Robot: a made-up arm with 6 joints. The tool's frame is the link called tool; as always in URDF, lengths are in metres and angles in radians. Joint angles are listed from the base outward.
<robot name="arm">
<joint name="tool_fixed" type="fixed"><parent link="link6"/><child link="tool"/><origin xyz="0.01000 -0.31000 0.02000"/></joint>
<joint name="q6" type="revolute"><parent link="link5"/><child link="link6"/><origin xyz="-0.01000 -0.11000 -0.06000"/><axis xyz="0 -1 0"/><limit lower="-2.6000" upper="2.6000"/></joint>
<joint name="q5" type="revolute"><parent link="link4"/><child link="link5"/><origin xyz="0.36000 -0.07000 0.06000"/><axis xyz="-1 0 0"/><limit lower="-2.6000" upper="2.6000"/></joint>
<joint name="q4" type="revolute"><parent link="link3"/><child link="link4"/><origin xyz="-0.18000 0.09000 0.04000"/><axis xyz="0 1 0"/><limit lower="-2.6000" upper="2.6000"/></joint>
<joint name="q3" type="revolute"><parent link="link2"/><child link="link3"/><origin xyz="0.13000 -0.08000 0.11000"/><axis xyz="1 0 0"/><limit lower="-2.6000" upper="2.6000"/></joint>
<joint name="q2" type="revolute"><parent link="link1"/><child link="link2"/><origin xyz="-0.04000 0.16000 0.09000"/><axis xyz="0 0 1"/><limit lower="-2.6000" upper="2.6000"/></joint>
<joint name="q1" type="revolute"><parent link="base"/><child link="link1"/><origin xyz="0.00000 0.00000 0.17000"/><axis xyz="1 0 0"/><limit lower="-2.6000" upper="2.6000"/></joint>
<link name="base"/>
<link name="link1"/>
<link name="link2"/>
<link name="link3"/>
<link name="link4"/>
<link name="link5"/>
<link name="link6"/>
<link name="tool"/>
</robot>
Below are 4 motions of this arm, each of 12 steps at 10 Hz.
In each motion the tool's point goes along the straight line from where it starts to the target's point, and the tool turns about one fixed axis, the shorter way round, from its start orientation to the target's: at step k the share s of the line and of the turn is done. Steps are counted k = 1, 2, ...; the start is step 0. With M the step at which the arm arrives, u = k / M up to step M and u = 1 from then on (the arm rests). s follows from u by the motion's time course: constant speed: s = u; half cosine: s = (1 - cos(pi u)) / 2; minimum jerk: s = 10 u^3 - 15 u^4 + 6 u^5.
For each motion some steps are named. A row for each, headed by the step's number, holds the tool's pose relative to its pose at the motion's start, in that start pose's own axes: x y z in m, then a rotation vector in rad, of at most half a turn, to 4 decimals.
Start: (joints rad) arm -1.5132 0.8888 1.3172 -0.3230 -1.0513 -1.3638
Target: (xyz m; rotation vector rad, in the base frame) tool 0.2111 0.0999 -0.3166 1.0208 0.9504 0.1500
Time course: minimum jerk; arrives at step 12
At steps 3, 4, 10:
3: 0.0014 0.0047 0.0016 -0.0015 -0.0936 0.0159
4: 0.0028 0.0095 0.0033 -0.0031 -0.1897 0.0322
10: 0.0127 0.0438 0.0152 -0.0141 -0.8717 0.1480

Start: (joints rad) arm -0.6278 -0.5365 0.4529 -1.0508 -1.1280 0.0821
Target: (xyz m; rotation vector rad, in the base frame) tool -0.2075 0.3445 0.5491 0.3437 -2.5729 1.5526
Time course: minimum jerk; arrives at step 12
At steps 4, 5, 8, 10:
4: -0.0274 0.1125 0.0151 0.1086 -0.2175 0.2378
5: -0.0453 0.1858 0.0250 0.1794 -0.3593 0.3927
8: -0.1032 0.4236 0.0570 0.4090 -0.8189 0.8952
10: -0.1260 0.5171 0.0696 0.4992 -0.9997 1.0927

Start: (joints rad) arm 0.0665 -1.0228 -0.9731 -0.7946 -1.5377 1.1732
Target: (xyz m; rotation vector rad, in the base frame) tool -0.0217 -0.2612 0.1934 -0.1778 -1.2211 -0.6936
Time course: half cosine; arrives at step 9
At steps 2, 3, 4, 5, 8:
2: -0.0112 -0.0115 0.0217 -0.0564 0.0288 0.0143
3: -0.0240 -0.0245 0.0463 -0.1204 0.0616 0.0307
4: -0.0397 -0.0405 0.0766 -0.1991 0.1017 0.0507
5: -0.0563 -0.0575 0.1087 -0.2827 0.1445 0.0720
8: -0.0931 -0.0950 0.1797 -0.4672 0.2388 0.1189

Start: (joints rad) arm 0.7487 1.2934 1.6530 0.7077 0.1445 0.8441
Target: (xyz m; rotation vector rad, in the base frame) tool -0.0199 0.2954 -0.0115 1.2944 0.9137 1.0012
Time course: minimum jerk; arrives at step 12
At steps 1, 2, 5, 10, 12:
1: -0.0016 -0.0006 0.0008 -0.0016 0.0007 -0.0039
2: -0.0112 -0.0041 0.0054 -0.0115 0.0048 -0.0275
5: -0.1095 -0.0403 0.0528 -0.1118 0.0469 -0.2690
10: -0.3046 -0.1121 0.1470 -0.3112 0.1306 -0.7485
12: -0.3158 -0.1162 0.1524 -0.3226 0.1354 -0.7760

